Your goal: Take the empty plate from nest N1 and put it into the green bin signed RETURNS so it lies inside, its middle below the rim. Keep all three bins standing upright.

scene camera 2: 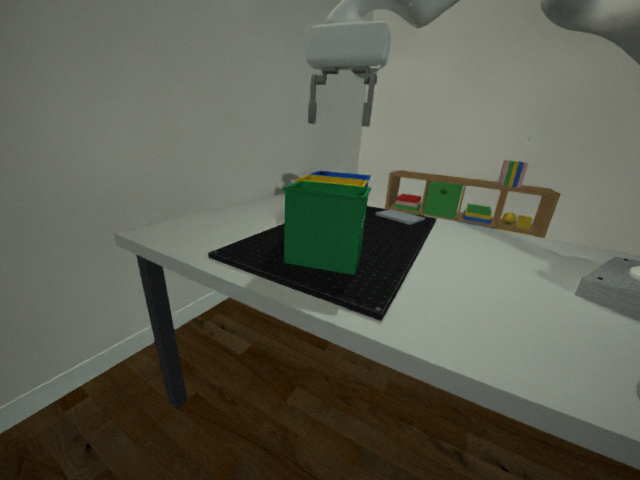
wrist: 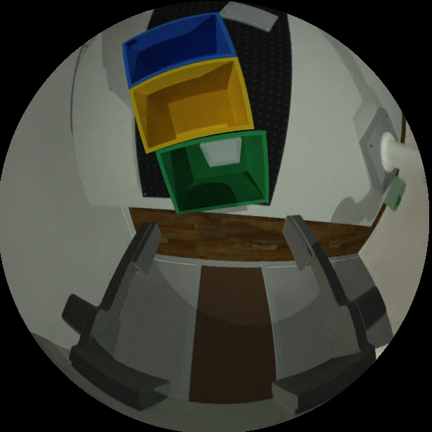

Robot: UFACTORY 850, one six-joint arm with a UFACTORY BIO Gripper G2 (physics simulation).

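The green bin stands upright at the near end of the black mat. A pale plate lies inside it, below the rim, against the side nearest the yellow bin; it is hidden in the scene view. The yellow bin and the blue bin stand upright in a row behind the green one. My gripper is open and empty, high above the green bin. The RETURNS sign cannot be read.
The black mat lies on the white table. A flat pale piece lies at the mat's far end. A grey base block is at the right. A wooden shelf stands behind.
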